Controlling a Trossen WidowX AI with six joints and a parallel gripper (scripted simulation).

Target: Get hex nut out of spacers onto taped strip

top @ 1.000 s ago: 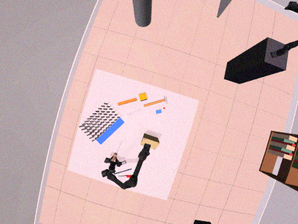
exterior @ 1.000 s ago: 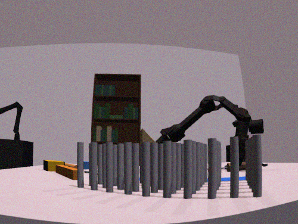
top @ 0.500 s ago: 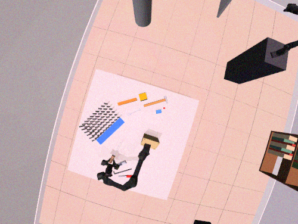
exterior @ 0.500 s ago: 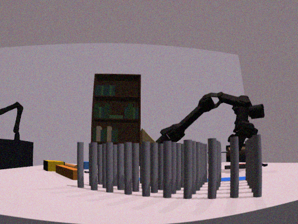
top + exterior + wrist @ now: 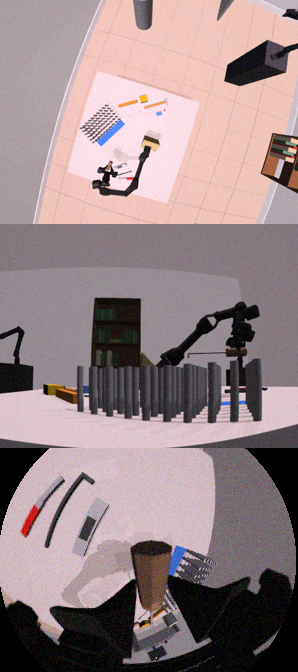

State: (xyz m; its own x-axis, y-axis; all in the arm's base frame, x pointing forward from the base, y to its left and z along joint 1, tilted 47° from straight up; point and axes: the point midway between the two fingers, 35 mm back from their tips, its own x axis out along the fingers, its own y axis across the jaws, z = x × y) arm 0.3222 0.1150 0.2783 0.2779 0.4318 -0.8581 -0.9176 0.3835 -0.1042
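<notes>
My gripper tip is 12 cm short of the blue taped strip, 28 cm to the left of it and 18 cm above it. The rest, counted from my gripper tip: red-handled tool (19 cm behind, 21 cm to the left, 17 cm below); then grey block (9 cm behind, 8 cm to the left, 16 cm below); then orange bar (1 cm ahead, 67 cm to the right, 16 cm below).
</notes>
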